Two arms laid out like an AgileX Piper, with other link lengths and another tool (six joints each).
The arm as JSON. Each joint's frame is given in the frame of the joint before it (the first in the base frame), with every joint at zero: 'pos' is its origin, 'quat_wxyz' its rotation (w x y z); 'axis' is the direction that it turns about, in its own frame. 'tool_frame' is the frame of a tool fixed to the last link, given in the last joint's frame.
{
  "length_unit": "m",
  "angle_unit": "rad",
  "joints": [
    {
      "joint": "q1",
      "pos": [
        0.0,
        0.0,
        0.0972
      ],
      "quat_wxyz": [
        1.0,
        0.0,
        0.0,
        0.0
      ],
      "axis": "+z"
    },
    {
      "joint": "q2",
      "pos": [
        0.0,
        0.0,
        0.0
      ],
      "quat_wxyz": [
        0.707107,
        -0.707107,
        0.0,
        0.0
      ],
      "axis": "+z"
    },
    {
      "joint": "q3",
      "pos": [
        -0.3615,
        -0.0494,
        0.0
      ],
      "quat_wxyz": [
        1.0,
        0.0,
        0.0,
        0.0
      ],
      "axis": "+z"
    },
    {
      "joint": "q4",
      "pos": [
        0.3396,
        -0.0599,
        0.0
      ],
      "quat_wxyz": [
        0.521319,
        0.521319,
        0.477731,
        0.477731
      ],
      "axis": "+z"
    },
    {
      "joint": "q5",
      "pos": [
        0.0,
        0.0,
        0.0
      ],
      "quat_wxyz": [
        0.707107,
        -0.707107,
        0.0,
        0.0
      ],
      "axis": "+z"
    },
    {
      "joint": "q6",
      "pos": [
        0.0,
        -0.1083,
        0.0
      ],
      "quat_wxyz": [
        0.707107,
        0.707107,
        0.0,
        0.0
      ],
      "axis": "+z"
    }
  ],
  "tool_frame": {
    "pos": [
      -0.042,
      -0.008,
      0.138
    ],
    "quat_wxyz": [
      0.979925,
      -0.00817,
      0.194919,
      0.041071
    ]
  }
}
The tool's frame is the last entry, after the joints.
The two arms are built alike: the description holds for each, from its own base.
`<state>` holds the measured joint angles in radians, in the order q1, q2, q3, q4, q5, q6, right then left.
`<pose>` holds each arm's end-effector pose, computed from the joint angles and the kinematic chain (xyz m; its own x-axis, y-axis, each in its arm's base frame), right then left.
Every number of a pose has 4 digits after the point.
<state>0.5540 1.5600 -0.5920 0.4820 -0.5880 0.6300 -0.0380 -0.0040 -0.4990 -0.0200 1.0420 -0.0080</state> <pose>0.4844 0.1794 0.1494 -0.7153 0.6202 -0.3222 0.1303 0.5713 0.8104 0.1463 -0.0171 0.2918 -0.7426 0.0955 -0.6629 0.0820 0.9953 0.0515</pose>
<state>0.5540 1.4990 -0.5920 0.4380 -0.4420 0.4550 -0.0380 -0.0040 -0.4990 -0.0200 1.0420 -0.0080</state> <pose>0.4712 0.1962 0.1555 -0.7969 0.4509 -0.4020 0.0546 0.7165 0.6954 0.1463 -0.0171 0.2918 -0.7426 0.0955 -0.6629 0.0820 0.9953 0.0515</pose>
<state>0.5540 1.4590 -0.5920 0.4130 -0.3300 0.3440 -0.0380 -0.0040 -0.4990 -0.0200 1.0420 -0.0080</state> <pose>0.4591 0.2065 0.1549 -0.8445 0.3242 -0.4263 -0.0035 0.7926 0.6098 0.1463 -0.0171 0.2918 -0.7426 0.0955 -0.6629 0.0820 0.9953 0.0515</pose>
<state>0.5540 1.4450 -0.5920 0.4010 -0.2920 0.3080 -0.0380 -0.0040 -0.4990 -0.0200 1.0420 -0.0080</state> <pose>0.4545 0.2101 0.1549 -0.8578 0.2772 -0.4329 -0.0289 0.8149 0.5789 0.1463 -0.0171 0.2918 -0.7426 0.0955 -0.6629 0.0820 0.9953 0.0515</pose>
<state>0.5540 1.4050 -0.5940 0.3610 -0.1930 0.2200 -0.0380 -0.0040 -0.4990 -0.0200 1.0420 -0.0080</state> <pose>0.4419 0.2191 0.1575 -0.8816 0.1485 -0.4481 -0.1072 0.8615 0.4963 0.1463 -0.0171 0.2918 -0.7426 0.0955 -0.6629 0.0820 0.9953 0.0515</pose>
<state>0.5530 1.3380 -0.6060 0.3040 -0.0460 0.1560 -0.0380 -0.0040 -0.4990 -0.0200 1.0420 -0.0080</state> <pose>0.4233 0.2270 0.1670 -0.8981 0.0132 -0.4396 -0.1925 0.8869 0.4199 0.1463 -0.0171 0.2918 -0.7426 0.0955 -0.6629 0.0820 0.9953 0.0515</pose>
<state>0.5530 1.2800 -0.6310 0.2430 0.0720 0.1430 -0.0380 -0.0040 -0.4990 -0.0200 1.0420 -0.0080</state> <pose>0.4105 0.2311 0.1835 -0.8977 -0.0711 -0.4348 -0.2518 0.8926 0.3740 0.1463 -0.0171 0.2918 -0.7426 0.0955 -0.6629 0.0820 0.9953 0.0515</pose>
